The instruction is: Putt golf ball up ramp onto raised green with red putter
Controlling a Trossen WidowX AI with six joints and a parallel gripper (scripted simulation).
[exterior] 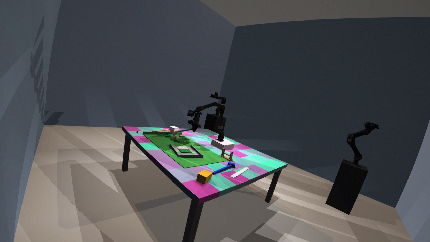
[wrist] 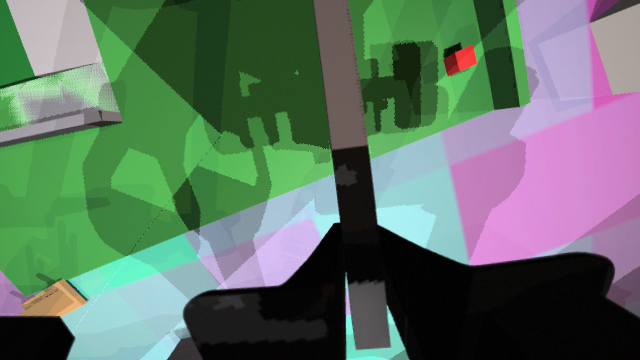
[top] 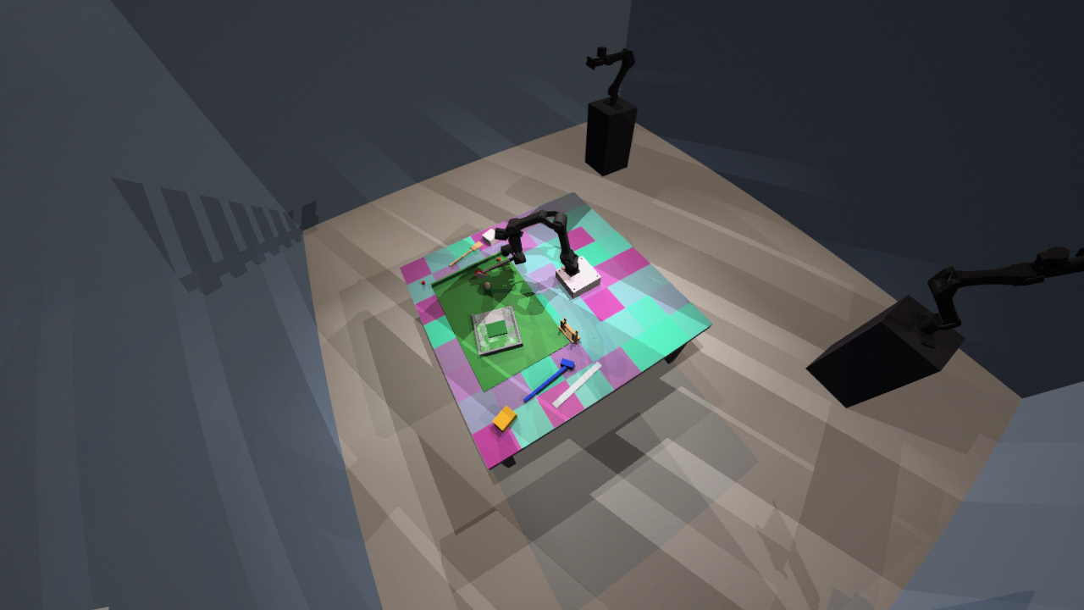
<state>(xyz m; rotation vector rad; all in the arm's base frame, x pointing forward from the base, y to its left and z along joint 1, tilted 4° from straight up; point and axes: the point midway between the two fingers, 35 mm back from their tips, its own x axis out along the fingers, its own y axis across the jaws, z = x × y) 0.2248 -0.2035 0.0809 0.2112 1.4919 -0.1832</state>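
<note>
Now: gripper tip 12 cm short of the red putter and 3 cm to the left of it. From my gripper tip the other things lie so: wooden mallet 31 cm to the right, 20 cm ahead, 9 cm below; white golf ball 22 cm ahead, 7 cm below, 1 cm to the left; dark green rail 26 cm ahead, 17 cm to the right, 8 cm below.
</note>
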